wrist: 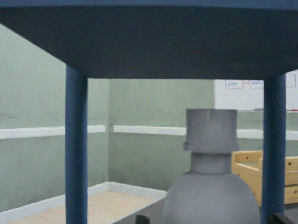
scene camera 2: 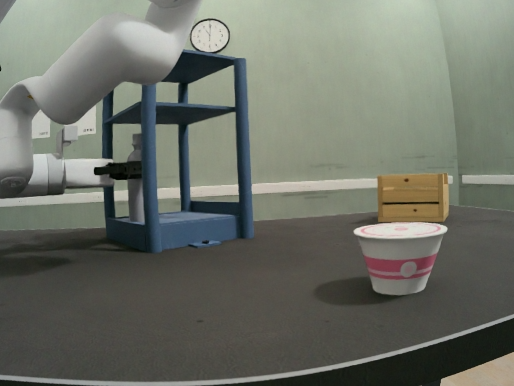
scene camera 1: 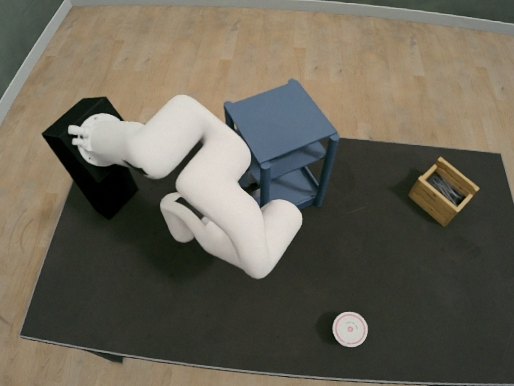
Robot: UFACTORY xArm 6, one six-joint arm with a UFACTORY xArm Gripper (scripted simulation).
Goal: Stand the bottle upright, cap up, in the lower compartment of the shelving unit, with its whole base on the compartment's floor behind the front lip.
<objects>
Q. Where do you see a wooden crate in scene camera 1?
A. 459,188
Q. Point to a wooden crate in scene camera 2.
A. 393,205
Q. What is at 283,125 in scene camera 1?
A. A shelving unit.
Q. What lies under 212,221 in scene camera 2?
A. A shelving unit.
</objects>
